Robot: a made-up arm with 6 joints.
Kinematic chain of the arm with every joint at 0, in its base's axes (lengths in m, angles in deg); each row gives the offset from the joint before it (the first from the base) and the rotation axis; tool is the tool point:
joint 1: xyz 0 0 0.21 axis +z
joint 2: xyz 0 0 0 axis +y
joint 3: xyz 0 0 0.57 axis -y
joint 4: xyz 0 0 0 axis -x
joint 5: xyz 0.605 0 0 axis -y
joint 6: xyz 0 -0.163 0 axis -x
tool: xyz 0 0 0
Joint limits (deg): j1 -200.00..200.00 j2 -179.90..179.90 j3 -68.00..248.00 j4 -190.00..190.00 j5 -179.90..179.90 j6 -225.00..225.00
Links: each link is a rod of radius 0.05 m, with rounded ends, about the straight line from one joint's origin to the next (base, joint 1, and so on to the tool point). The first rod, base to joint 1, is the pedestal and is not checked.
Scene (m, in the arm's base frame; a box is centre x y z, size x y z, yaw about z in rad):
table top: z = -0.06
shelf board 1: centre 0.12 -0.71 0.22 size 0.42 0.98 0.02 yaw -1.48
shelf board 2: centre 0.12 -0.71 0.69 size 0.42 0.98 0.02 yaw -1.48
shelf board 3: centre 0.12 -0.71 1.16 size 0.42 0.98 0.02 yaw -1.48
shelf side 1: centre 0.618 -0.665 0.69 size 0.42 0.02 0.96 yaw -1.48
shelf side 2: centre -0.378 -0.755 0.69 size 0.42 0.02 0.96 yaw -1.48
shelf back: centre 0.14 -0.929 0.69 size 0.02 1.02 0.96 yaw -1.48
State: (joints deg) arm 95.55 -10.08 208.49 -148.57 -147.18 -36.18
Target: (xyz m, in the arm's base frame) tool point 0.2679 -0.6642 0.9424
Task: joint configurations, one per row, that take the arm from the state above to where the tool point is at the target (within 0.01 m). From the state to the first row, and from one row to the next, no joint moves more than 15 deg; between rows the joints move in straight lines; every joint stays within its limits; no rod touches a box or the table.
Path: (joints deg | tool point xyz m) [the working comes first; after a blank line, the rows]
Joints at the target: 121.24 -11.76 162.57 -135.06 -147.18 -36.18
Straight joint move there: touches shelf board 2.

1: 96.05 2.48 218.78 -149.89 -147.18 -36.18 | -0.0863 -0.5233 0.4872
2: 96.54 15.04 229.08 -151.21 -147.18 -36.18 | -0.0967 -0.4110 0.4869
3: 97.04 27.60 239.37 -152.53 -147.18 -36.18 | -0.1080 -0.3054 0.4605
4: 108.97 26.31 228.11 -147.37 -147.18 -36.18 | -0.0187 -0.3678 0.5779
5: 120.90 25.02 216.85 -142.21 -147.18 -36.18 | 0.0803 -0.3850 0.7002
6: 132.83 23.73 205.59 -137.05 -147.18 -36.18 | 0.1701 -0.3590 0.8232
7: 144.76 22.44 194.33 -131.89 -147.18 -36.18 | 0.2347 -0.2991 0.9423
8: 136.92 11.04 183.74 -132.94 -147.18 -36.18 | 0.2717 -0.4061 0.9647
9: 129.08 -0.36 173.15 -134.00 -147.18 -36.18 | 0.2850 -0.5305 0.9649
10: 121.24 -11.76 162.57 -135.06 -147.18 -36.18 | 0.2679 -0.6642 0.9424

